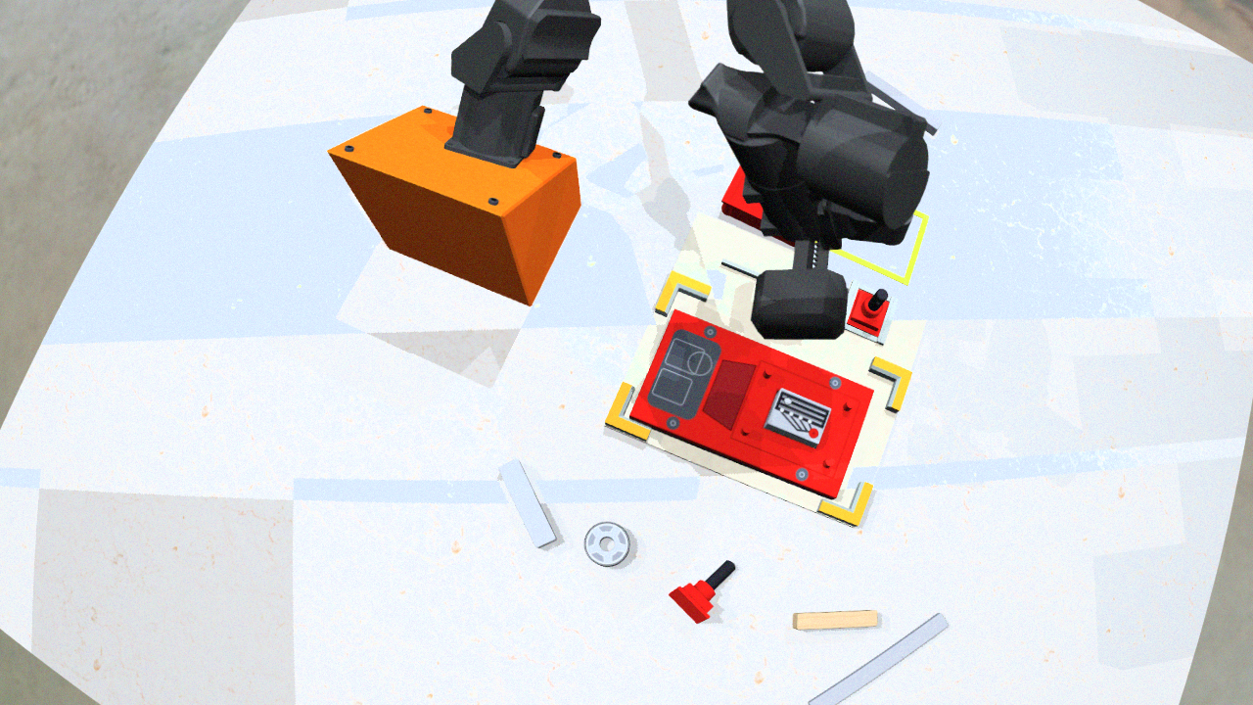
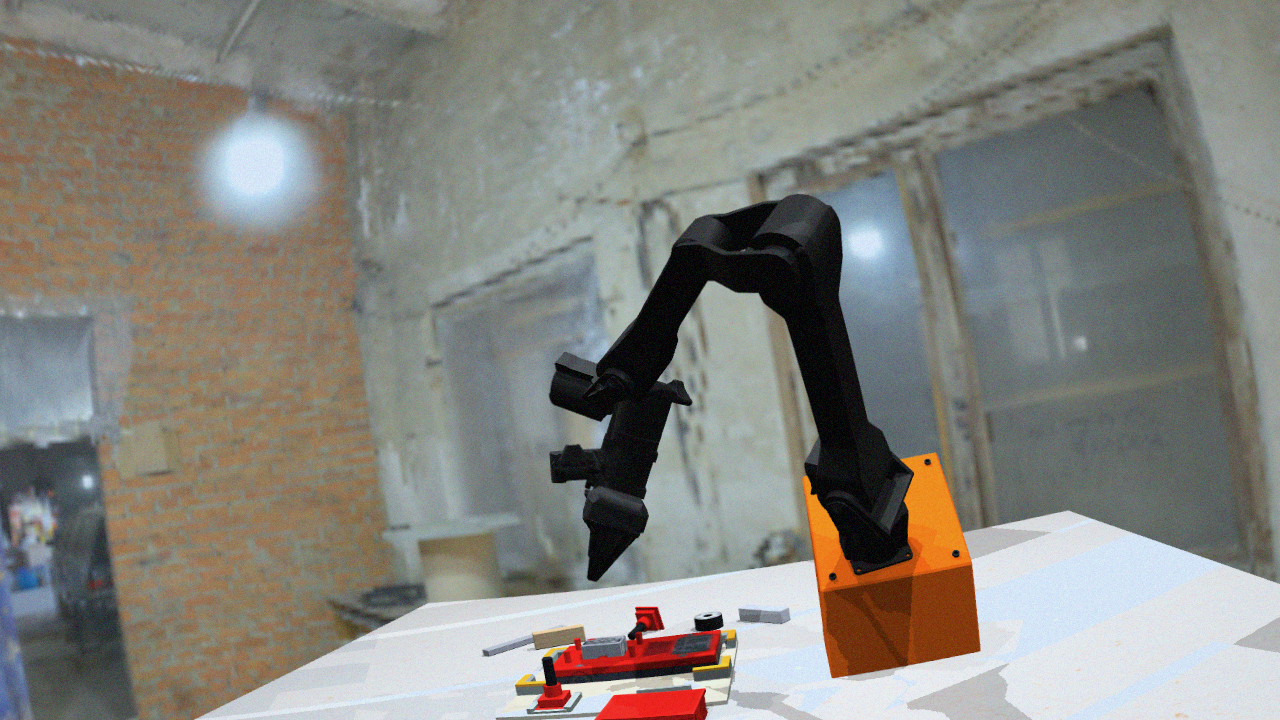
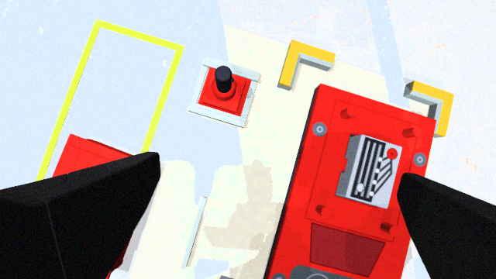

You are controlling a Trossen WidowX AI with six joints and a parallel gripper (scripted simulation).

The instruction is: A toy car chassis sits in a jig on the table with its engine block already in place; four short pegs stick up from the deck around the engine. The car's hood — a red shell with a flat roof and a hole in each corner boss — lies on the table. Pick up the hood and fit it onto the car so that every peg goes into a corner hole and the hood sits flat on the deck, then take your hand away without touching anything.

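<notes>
Right now my gripper tip is 130 mm above the red hood, 120 mm to the right of it and 50 mm past it. Also, from my gripper tip: long grey strip 290 mm to the right, 160 mm ahead, 140 mm below; then wooden block 260 mm to the right, 140 mm below, 100 mm ahead.
</notes>
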